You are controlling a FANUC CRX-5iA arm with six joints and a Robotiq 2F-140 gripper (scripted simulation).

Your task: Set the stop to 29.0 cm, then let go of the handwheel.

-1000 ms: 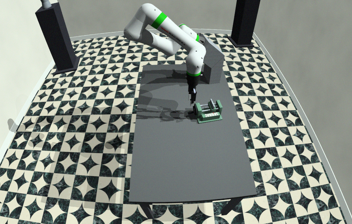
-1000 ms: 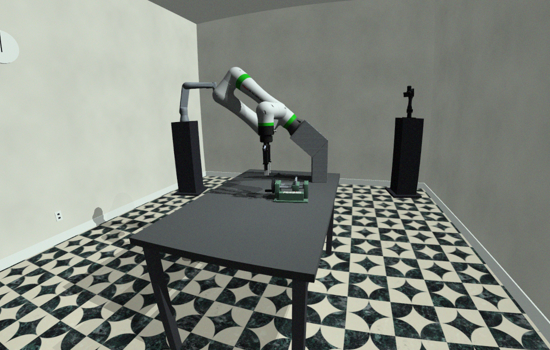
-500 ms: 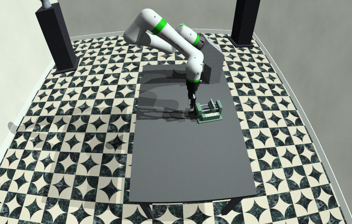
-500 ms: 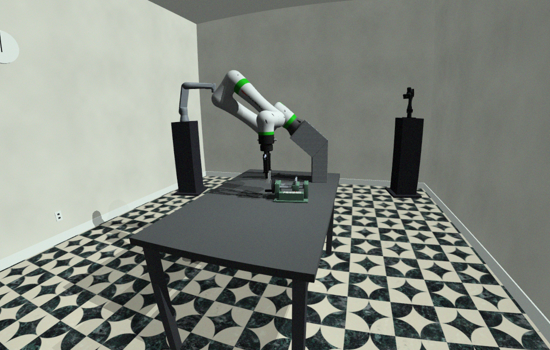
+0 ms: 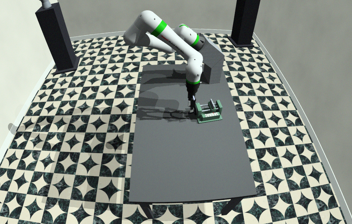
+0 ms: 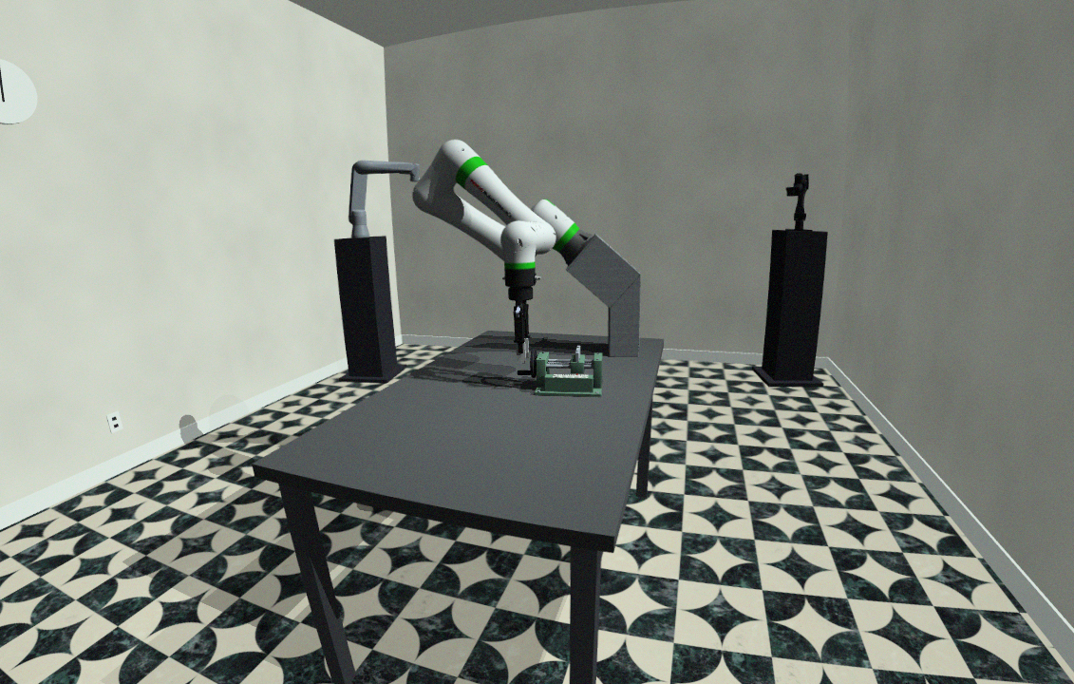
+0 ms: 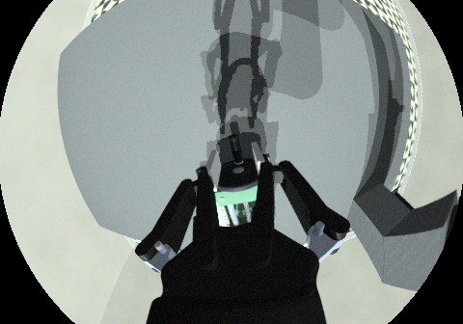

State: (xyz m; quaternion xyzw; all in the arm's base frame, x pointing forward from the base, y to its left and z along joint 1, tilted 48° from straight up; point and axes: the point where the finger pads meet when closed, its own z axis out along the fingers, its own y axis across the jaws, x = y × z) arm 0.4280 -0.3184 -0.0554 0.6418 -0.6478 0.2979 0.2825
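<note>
Right now my hand is 60 mm above the black handwheel and 20 mm to the right of it. The rest, counted from my hand: green stop fixture (170 mm to the left, 20 mm below, 20 mm ahead).
</note>
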